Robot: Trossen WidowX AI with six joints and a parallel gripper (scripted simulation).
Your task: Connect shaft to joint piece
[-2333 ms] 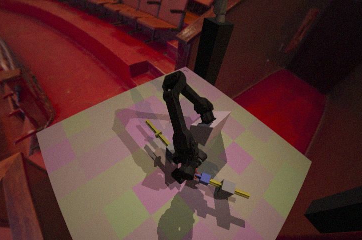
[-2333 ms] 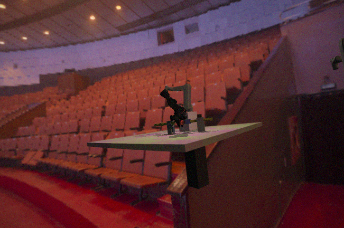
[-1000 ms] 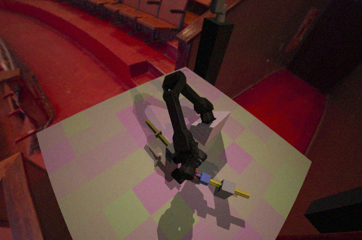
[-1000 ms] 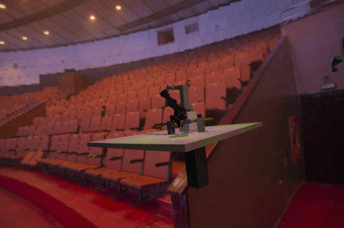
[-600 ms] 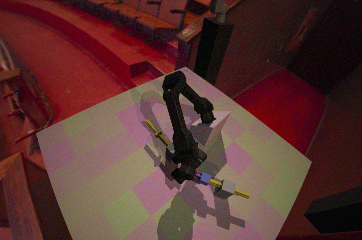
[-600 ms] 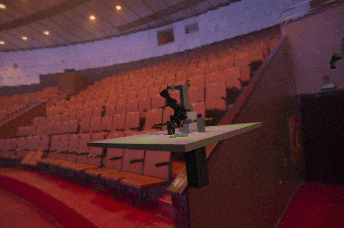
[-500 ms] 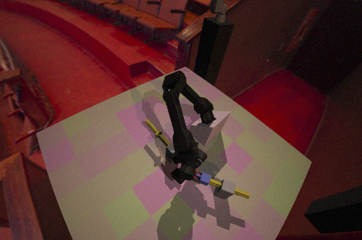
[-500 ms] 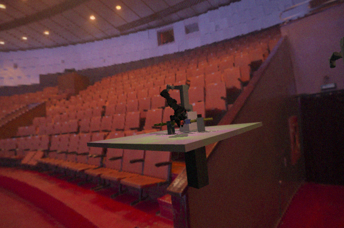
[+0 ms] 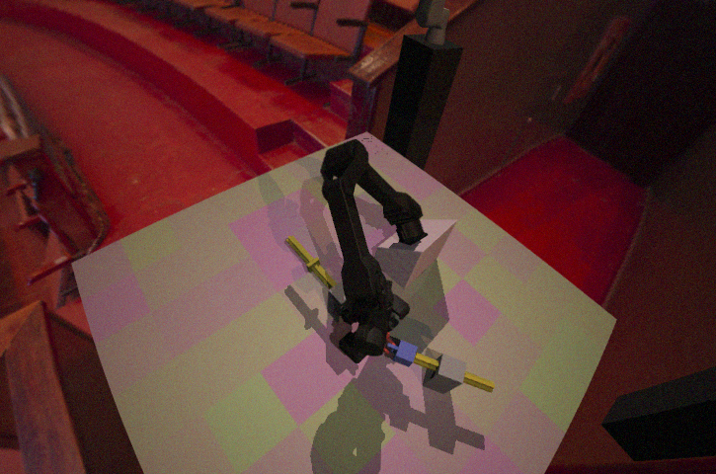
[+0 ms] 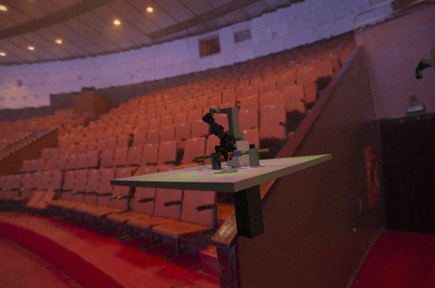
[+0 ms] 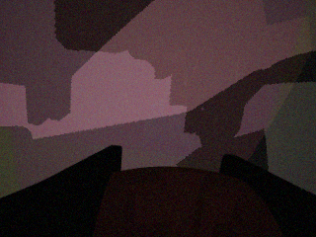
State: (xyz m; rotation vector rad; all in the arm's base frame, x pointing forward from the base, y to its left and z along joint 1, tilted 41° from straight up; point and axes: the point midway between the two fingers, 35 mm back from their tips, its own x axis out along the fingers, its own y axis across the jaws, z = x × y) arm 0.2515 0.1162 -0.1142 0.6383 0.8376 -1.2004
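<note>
My gripper tip is 4 cm below the red square joint piece and 1 cm to the right of it.
</note>
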